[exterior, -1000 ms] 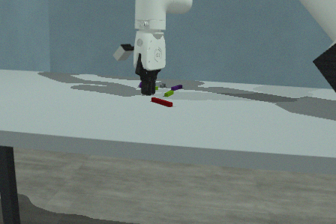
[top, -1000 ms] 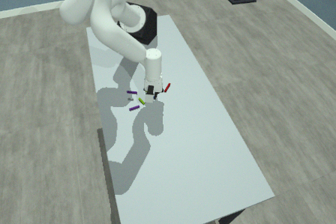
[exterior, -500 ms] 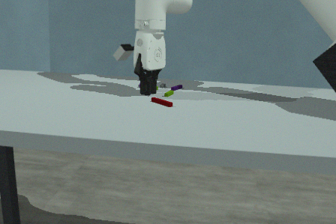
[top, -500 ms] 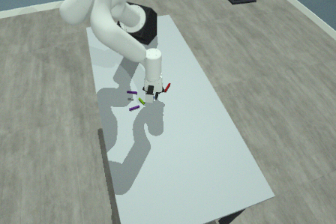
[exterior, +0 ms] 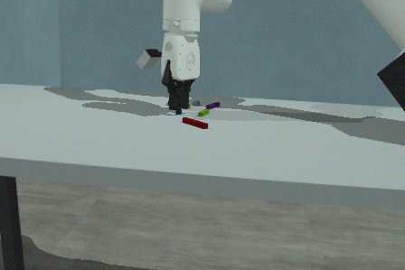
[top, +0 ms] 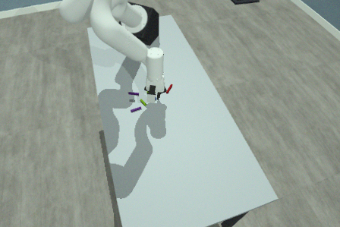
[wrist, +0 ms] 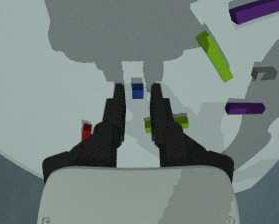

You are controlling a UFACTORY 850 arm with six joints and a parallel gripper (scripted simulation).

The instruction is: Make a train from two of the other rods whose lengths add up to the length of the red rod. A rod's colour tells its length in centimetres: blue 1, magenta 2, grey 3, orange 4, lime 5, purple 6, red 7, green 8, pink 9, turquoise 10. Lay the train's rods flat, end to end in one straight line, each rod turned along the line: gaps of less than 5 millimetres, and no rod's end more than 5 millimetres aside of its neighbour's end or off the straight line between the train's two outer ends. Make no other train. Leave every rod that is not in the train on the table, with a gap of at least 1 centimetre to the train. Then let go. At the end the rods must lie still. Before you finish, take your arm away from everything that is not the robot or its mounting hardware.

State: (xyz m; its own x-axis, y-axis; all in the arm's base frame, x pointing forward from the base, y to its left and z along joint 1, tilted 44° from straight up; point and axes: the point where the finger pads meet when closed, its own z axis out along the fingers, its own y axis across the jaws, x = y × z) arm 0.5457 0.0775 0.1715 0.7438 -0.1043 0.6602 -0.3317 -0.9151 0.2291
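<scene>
My gripper is now 30 mm above the blue rod. The rest, counted from my hand: red rod (50 mm behind, 100 mm to the left, 30 mm below); then grey rod (30 mm behind, 130 mm to the right, 30 mm below).
</scene>
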